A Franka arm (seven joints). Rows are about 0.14 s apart.
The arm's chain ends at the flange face. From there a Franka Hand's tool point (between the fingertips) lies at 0.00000 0.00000 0.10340 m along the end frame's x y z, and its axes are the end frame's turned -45 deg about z.
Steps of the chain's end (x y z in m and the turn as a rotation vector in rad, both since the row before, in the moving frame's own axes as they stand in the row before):
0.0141, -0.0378, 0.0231, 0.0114, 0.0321, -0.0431
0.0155, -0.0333, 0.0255, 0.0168, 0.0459, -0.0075
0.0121, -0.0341, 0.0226, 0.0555, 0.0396, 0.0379
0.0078, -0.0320, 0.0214, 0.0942, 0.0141, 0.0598
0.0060, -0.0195, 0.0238, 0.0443, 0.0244, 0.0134
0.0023, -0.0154, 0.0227, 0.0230, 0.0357, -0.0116
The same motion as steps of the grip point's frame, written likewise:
0.0399, -0.0153, 0.0230, -0.0146, 0.0308, -0.0431
0.0391, -0.0105, 0.0254, -0.0206, 0.0443, -0.0075
0.0396, -0.0166, 0.0224, 0.0112, 0.0672, 0.0379
0.0362, -0.0227, 0.0209, 0.0566, 0.0766, 0.0598
0.0231, -0.0110, 0.0237, 0.0141, 0.0486, 0.0134
0.0168, -0.0084, 0.0226, -0.0090, 0.0415, -0.0116

